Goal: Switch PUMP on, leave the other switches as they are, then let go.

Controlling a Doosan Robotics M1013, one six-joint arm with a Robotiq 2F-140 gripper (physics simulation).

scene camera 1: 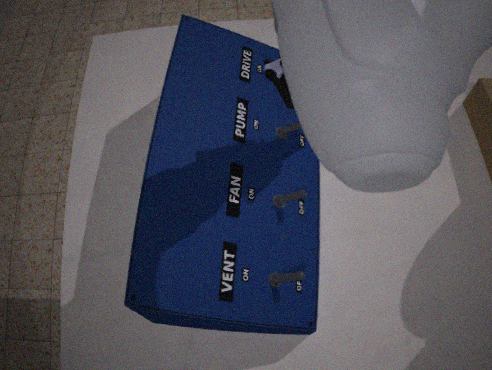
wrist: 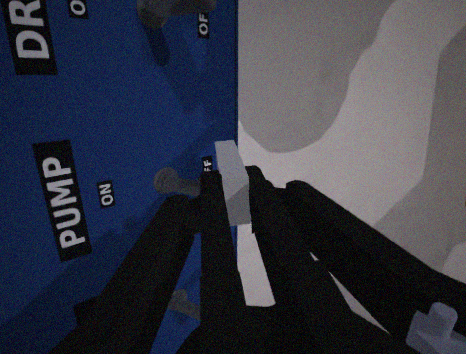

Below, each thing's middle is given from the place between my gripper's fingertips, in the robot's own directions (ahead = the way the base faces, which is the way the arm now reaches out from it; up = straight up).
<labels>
I see my gripper 120 mm short of the blue switch panel (scene camera 1: pixel 210 236), 70 mm to the right of it and 20 mm above it.
</labels>
